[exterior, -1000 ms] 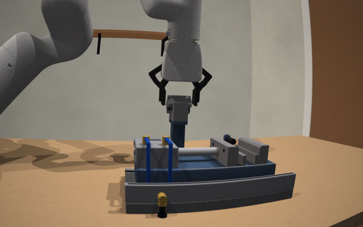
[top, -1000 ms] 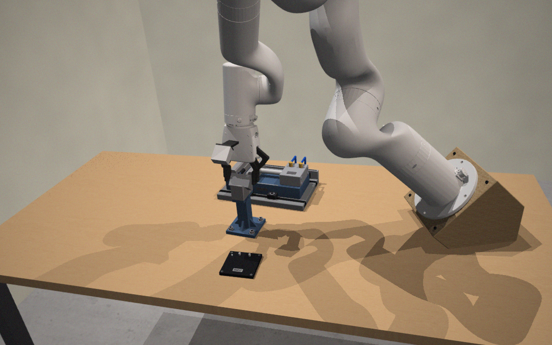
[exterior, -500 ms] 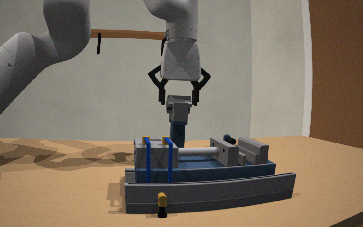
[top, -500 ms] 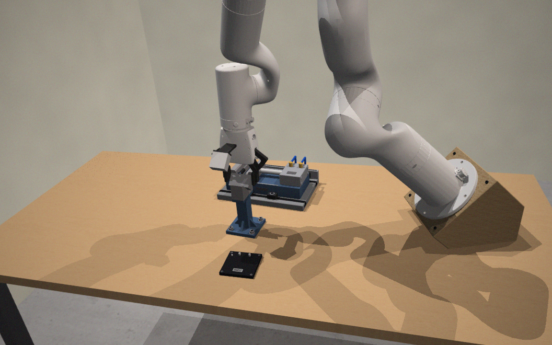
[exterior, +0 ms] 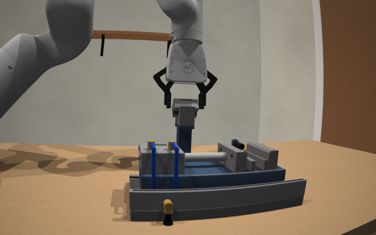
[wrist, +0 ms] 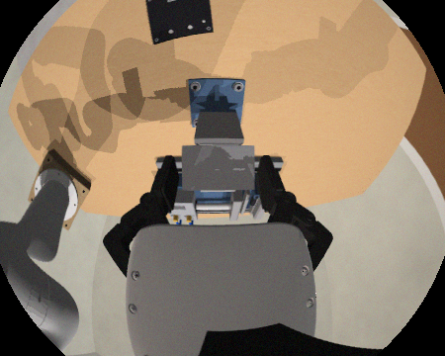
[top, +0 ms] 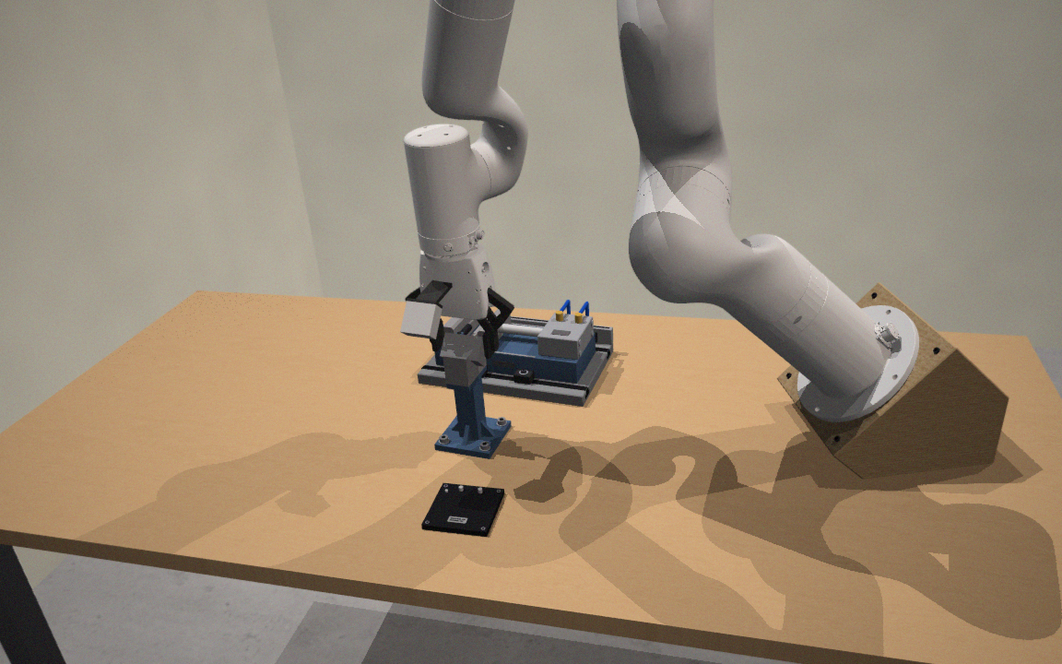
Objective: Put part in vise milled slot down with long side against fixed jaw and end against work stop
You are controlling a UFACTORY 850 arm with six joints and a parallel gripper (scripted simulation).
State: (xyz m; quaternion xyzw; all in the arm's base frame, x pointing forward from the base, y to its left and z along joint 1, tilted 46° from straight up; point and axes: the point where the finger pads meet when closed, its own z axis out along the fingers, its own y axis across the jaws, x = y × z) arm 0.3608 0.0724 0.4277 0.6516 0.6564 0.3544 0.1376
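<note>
My gripper is now 2 cm above the part. From my hand the other things lie so: moving jaw (9 cm ahead, 20 cm to the right, 9 cm below); cylinder rod (3 cm ahead, 21 cm to the right, 9 cm below); work stop (11 cm ahead, 15 cm to the right, 8 cm below).
</note>
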